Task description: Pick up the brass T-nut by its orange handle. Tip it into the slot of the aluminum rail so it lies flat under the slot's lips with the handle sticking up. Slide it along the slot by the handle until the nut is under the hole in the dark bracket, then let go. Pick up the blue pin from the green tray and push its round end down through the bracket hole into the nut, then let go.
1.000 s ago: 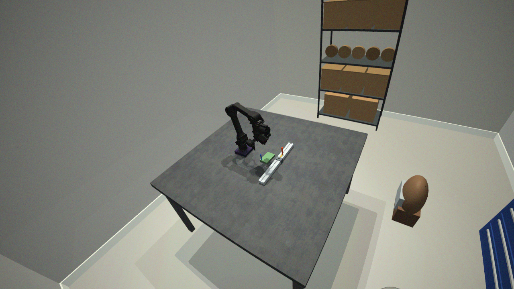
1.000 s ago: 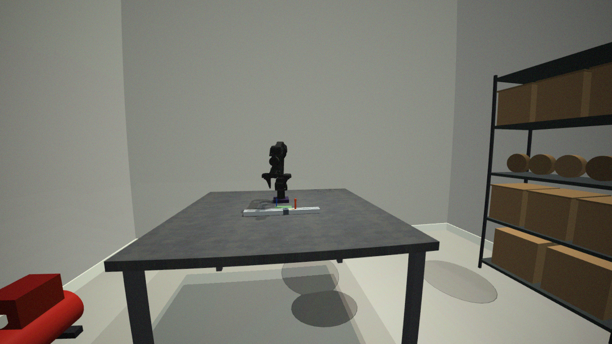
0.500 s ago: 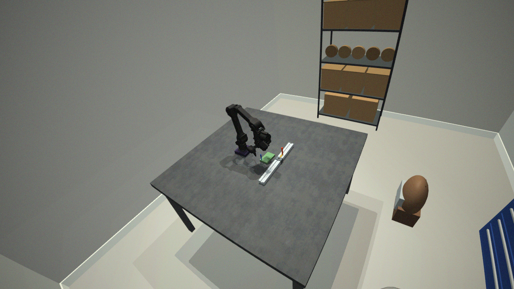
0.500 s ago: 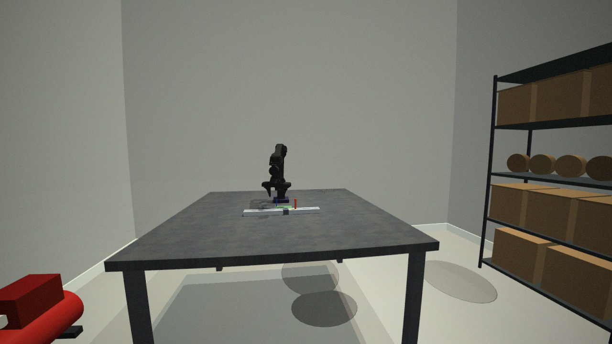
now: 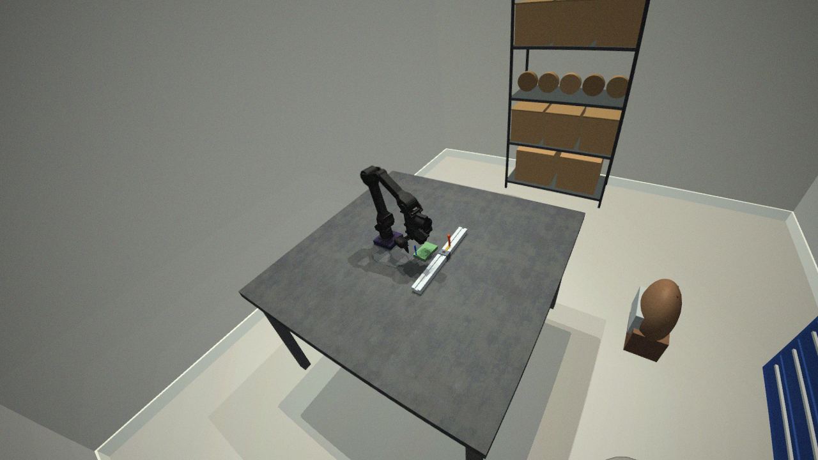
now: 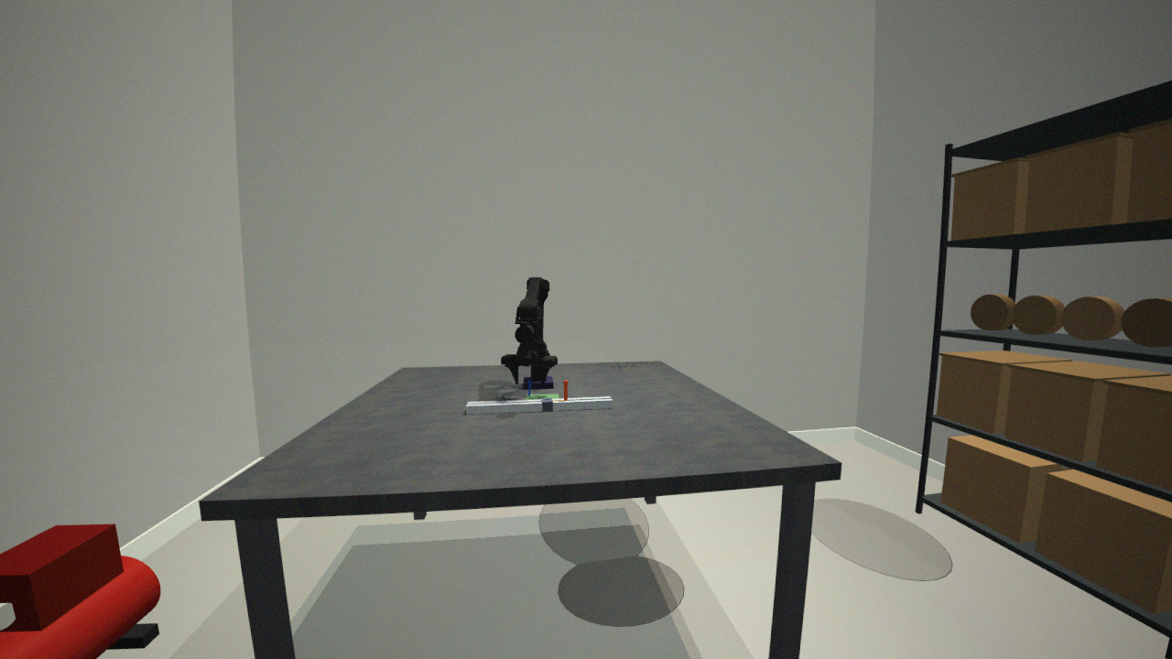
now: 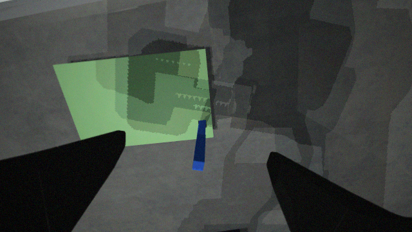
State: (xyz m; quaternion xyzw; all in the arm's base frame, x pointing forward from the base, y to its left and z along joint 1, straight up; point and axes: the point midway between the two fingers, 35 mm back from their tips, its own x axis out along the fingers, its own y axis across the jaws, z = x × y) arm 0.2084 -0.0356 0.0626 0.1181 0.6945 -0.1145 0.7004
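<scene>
Now: gripper tip 3 cm above the blue pin. The rest, counted from my gripper tip: green tray (1 cm ahead, 2 cm to the left, 4 cm below).
</scene>
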